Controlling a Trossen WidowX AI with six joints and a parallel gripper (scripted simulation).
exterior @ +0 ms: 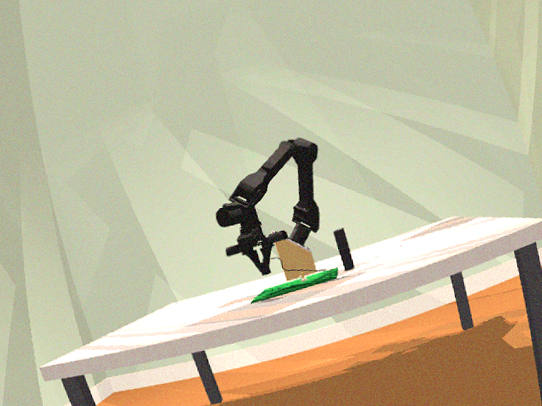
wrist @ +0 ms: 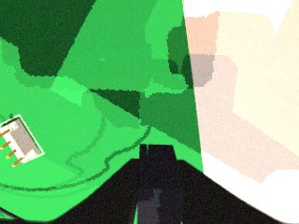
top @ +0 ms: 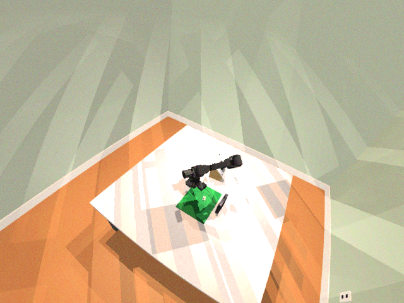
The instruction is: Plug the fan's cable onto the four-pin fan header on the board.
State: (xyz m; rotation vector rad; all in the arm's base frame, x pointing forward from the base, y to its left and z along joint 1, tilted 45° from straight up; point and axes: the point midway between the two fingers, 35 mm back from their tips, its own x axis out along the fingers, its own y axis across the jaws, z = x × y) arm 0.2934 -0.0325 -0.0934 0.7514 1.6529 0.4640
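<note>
Now: the fan header 110 mm to the left of my gripper tip, 70 mm below it and 10 mm ahead of it. Round my gripper tip: green board (90 mm to the left, 80 mm below, 40 mm ahead); black fan plug (10 mm behind, 10 mm above); black fan (240 mm to the left, 10 mm below).
</note>
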